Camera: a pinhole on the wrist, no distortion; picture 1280 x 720 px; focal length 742.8 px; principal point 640.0 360.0 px. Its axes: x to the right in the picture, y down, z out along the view. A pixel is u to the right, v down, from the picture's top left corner.
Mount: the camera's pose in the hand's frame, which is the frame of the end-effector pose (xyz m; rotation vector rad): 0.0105 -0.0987 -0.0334 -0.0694 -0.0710 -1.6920
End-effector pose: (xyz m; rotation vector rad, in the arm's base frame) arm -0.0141 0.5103 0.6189 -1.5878 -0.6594 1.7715
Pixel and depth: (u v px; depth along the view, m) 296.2 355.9 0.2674
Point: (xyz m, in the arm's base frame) -0.2416 0.5116 0.5973
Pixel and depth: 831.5 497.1 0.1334
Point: -0.0995 0.6212 0.7044
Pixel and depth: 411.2 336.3 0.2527
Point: -0.2240 0.5318 0.6380
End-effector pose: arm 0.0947 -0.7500 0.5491 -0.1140 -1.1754 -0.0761
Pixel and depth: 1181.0 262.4 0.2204
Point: -0.1305 -0.9568 0.6028
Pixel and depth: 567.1 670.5 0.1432
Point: 0.0137 -0.8149 0.6610
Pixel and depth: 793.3 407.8 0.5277
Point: -0.3719 -0.8482 0.7789
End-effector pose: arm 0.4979 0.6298 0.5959 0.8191 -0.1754 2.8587
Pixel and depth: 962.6 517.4 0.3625
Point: 0.6596 0.8120 0.9368
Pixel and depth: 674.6 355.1 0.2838
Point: 0.6362 0.6765 0.8173
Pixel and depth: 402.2 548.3 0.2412
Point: 0.5344 0.6169 0.8091
